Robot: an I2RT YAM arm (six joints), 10 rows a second.
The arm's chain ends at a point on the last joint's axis. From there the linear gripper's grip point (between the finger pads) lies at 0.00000 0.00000 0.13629 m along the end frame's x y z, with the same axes.
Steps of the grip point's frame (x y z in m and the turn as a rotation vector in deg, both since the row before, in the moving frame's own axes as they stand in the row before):
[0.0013 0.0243 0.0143 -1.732 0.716 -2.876]
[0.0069 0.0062 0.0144 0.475 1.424 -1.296]
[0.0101 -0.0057 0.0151 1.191 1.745 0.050]
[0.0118 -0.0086 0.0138 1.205 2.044 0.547]
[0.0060 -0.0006 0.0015 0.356 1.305 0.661]
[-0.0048 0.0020 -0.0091 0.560 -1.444 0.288]
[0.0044 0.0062 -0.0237 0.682 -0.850 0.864]
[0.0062 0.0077 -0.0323 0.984 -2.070 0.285]
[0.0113 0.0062 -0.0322 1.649 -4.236 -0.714]
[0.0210 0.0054 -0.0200 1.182 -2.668 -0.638]
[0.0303 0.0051 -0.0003 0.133 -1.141 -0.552]
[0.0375 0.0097 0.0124 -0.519 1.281 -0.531]
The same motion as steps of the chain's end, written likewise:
[-0.0005 0.0202 0.0144 -1.732 0.716 -2.876]
[0.0035 0.0074 0.0144 0.475 1.424 -1.296]
[0.0059 -0.0029 0.0152 1.191 1.745 0.050]
[0.0069 -0.0058 0.0139 1.205 2.044 0.547]
[0.0029 0.0002 0.0015 0.356 1.305 0.661]
[-0.0014 0.0033 -0.0091 0.560 -1.444 0.288]
[0.0064 0.0078 -0.0237 0.682 -0.850 0.864]
[0.0111 0.0101 -0.0322 0.984 -2.070 0.285]
[0.0214 0.0101 -0.0318 1.649 -4.236 -0.714]
[0.0274 0.0082 -0.0198 1.182 -2.668 -0.638]
[0.0330 0.0054 -0.0003 0.133 -1.141 -0.552]
[0.0344 0.0085 0.0124 -0.519 1.281 -0.531]

